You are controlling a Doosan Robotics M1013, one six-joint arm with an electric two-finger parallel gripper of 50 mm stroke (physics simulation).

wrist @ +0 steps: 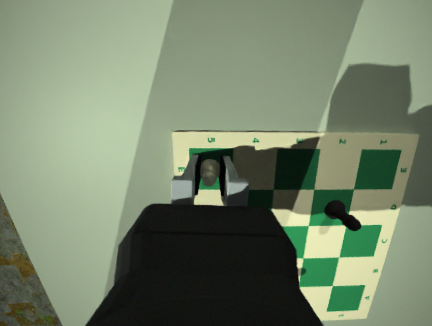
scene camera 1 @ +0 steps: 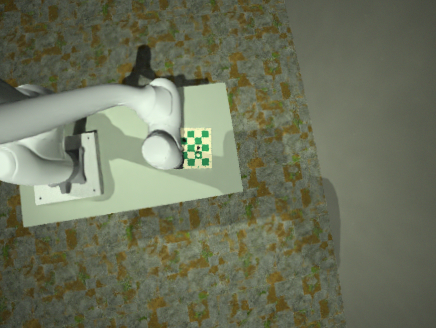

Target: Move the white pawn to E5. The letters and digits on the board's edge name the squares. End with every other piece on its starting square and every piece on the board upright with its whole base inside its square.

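The white pawn is between the fingers of my gripper in the wrist view. My gripper is shut on it. The pawn appears over the dark green E5 square, whose green shows above and below it. I cannot tell whether its base touches the board. In the scene view the arm hides the gripper, the pawn and that corner of the board. A black piece stands upright on D2.
In the scene view another dark piece is on B3, and a small light piece is on B4; the gripper body mostly hides this area in the wrist view. The arm hangs over the board's robot side. Shadows cross row E.
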